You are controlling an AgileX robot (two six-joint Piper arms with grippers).
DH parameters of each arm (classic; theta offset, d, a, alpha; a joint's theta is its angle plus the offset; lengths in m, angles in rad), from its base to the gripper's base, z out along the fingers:
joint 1: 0 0.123 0 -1.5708
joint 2: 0.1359 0 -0.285 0
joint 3: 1.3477 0 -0.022 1.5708
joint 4: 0 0.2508 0 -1.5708
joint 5: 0 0 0.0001 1.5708
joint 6: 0 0.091 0 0
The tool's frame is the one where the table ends.
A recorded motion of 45 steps. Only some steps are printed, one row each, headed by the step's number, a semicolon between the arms.
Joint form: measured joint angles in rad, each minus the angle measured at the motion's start. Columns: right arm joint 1, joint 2, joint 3, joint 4, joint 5, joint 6; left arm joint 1, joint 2, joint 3, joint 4, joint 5, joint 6.
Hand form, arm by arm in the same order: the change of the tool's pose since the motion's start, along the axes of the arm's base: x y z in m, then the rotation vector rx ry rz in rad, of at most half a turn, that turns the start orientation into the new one. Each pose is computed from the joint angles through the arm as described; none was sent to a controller.
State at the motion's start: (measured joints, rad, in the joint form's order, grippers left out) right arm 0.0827 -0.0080 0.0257 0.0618 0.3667 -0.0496; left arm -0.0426 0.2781 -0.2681 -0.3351 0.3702 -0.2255
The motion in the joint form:
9: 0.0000 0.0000 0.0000 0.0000 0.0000 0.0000; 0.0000 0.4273 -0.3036 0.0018 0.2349 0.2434
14: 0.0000 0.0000 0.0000 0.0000 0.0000 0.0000; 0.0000 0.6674 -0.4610 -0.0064 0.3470 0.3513
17: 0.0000 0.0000 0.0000 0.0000 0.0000 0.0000; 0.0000 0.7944 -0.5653 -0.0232 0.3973 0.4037
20: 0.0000 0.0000 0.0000 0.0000 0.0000 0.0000; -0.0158 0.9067 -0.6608 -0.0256 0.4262 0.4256
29: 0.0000 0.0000 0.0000 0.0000 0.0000 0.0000; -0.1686 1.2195 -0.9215 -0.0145 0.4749 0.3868
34: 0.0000 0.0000 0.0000 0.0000 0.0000 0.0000; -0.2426 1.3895 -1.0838 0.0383 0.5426 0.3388
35: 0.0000 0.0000 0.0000 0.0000 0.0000 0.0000; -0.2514 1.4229 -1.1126 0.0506 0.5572 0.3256
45: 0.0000 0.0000 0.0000 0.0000 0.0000 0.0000; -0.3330 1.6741 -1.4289 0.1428 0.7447 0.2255
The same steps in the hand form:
9: 0.0000 0.0000 0.0000 0.0000 0.0000 0.0000; 0.0593 -0.0086 0.0390 0.2335 0.2965 -0.1818
14: 0.0000 0.0000 0.0000 0.0000 0.0000 0.0000; 0.1034 -0.0136 0.0449 0.3097 0.4540 -0.2957
17: 0.0000 0.0000 0.0000 0.0000 0.0000 0.0000; 0.1309 -0.0169 0.0505 0.3309 0.5052 -0.3532
20: 0.0000 0.0000 0.0000 0.0000 0.0000 0.0000; 0.1572 -0.0225 0.0536 0.3464 0.5381 -0.3984
29: 0.0000 0.0000 0.0000 0.0000 0.0000 0.0000; 0.2265 -0.0743 0.0439 0.3664 0.6220 -0.5545
34: 0.0000 0.0000 0.0000 0.0000 0.0000 0.0000; 0.2594 -0.1057 0.0309 0.4104 0.6973 -0.6202
35: 0.0000 0.0000 0.0000 0.0000 0.0000 0.0000; 0.2657 -0.1101 0.0264 0.4171 0.7187 -0.6249
45: 0.0000 0.0000 0.0000 0.0000 0.0000 0.0000; 0.3092 -0.1538 0.0103 0.4859 0.8490 -0.6707

